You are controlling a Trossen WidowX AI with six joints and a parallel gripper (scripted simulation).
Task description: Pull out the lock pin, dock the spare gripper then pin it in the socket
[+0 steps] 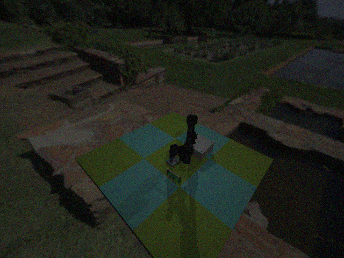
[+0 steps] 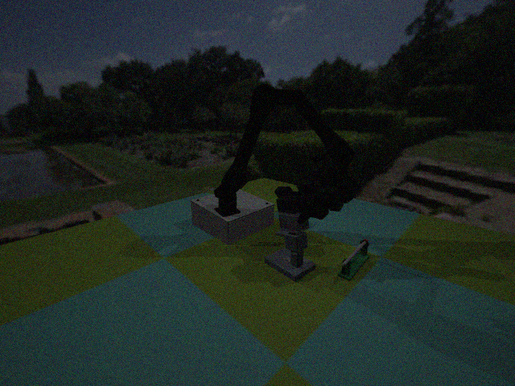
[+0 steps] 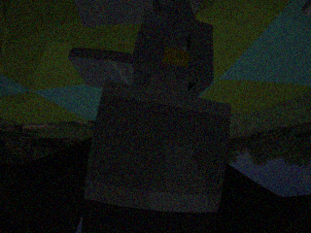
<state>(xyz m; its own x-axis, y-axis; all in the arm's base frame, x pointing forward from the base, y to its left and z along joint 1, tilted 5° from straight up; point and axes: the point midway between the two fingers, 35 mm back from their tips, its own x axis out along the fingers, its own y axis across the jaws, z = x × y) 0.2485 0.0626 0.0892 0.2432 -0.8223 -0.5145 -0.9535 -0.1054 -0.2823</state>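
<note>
The green pin rest is 150 mm to the left of my gripper tip, 110 mm below it and 90 mm ahead of it. Round my gripper tip: socket (80 mm below, 20 mm to the left); spare gripper (10 mm to the left).
</note>
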